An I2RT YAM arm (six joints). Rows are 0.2 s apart.
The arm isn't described. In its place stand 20 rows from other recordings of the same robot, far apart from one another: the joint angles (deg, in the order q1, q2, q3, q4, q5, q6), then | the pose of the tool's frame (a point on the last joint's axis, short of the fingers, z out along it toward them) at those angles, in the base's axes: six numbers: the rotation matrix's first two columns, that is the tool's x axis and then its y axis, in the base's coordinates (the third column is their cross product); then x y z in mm.
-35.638, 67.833, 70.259, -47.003, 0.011, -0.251 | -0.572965, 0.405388, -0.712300, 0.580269, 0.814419, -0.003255, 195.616, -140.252, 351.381
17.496, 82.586, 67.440, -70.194, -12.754, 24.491 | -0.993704, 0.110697, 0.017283, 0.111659, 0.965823, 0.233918, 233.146, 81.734, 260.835
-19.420, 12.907, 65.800, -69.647, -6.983, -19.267 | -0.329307, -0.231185, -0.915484, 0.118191, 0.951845, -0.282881, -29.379, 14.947, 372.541
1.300, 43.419, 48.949, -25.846, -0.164, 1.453 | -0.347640, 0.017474, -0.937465, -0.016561, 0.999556, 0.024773, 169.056, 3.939, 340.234
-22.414, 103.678, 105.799, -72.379, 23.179, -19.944 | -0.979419, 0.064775, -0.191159, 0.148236, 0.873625, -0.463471, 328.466, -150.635, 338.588
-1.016, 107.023, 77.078, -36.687, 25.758, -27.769 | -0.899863, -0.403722, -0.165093, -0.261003, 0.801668, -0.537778, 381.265, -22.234, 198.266
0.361, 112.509, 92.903, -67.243, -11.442, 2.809 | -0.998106, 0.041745, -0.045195, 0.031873, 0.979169, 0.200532, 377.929, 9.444, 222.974
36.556, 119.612, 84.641, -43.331, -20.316, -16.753 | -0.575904, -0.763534, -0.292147, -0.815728, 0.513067, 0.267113, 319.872, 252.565, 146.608
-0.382, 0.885, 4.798, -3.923, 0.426, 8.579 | 0.001931, 0.149159, -0.988811, 0.013970, 0.988713, 0.149172, 105.958, -0.971, 194.139
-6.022, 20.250, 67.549, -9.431, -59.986, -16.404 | 0.762768, -0.222514, -0.607184, -0.429384, 0.527810, -0.732834, -29.734, 34.134, 481.972
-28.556, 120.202, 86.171, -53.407, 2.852, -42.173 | -0.972155, -0.234340, 0.000243, -0.233832, 0.969976, -0.066849, 345.505, -190.048, 144.831
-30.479, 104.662, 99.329, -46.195, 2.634, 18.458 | -0.471792, 0.644661, -0.601519, 0.717617, 0.677131, 0.162844, 347.775, -206.581, 320.096
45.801, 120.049, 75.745, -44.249, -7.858, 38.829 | -0.989721, -0.126863, 0.066023, -0.118154, 0.985434, 0.122306, 255.988, 270.229, 104.603
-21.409, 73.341, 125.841, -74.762, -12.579, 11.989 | -0.309983, 0.339301, -0.888136, 0.238203, 0.932072, 0.272947, 139.223, -46.258, 556.120
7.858, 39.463, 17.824, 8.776, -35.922, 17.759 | -0.416609, 0.191849, -0.888612, -0.577767, 0.698797, 0.421744, 161.872, 43.425, 223.829
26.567, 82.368, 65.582, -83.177, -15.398, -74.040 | 0.132841, -0.969944, -0.203865, -0.954233, -0.180765, 0.238252, 190.831, 105.992, 255.162
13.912, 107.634, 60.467, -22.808, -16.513, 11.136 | -0.957580, -0.046421, -0.284405, -0.142732, 0.933777, 0.328157, 334.941, 93.389, 124.626
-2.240, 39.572, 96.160, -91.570, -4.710, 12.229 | -0.565870, 0.233400, -0.790769, 0.093716, 0.971088, 0.219559, -8.851, 3.272, 456.463
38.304, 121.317, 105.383, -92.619, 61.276, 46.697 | -0.886373, -0.254431, -0.386791, 0.186916, 0.567675, -0.801753, 317.776, 211.218, 243.099
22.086, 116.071, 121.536, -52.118, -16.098, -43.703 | -0.115694, -0.763343, -0.635549, -0.854236, 0.402962, -0.328485, 411.848, 177.770, 355.013
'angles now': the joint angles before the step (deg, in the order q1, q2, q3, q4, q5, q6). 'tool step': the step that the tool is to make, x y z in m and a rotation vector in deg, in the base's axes. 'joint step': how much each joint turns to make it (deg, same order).
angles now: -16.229, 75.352, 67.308, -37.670, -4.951, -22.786
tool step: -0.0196, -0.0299, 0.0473, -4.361, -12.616, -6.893
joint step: -7.266, -4.327, 3.353, 5.653, -0.379, -0.071
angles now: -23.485, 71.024, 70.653, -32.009, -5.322, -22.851
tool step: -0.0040, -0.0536, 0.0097, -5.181, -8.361, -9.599
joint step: -9.952, 2.446, 0.069, 12.125, -0.028, -0.659
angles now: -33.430, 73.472, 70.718, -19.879, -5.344, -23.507
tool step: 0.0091, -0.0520, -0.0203, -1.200, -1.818, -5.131
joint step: -6.815, 7.261, 0.026, 9.355, -1.613, -0.501
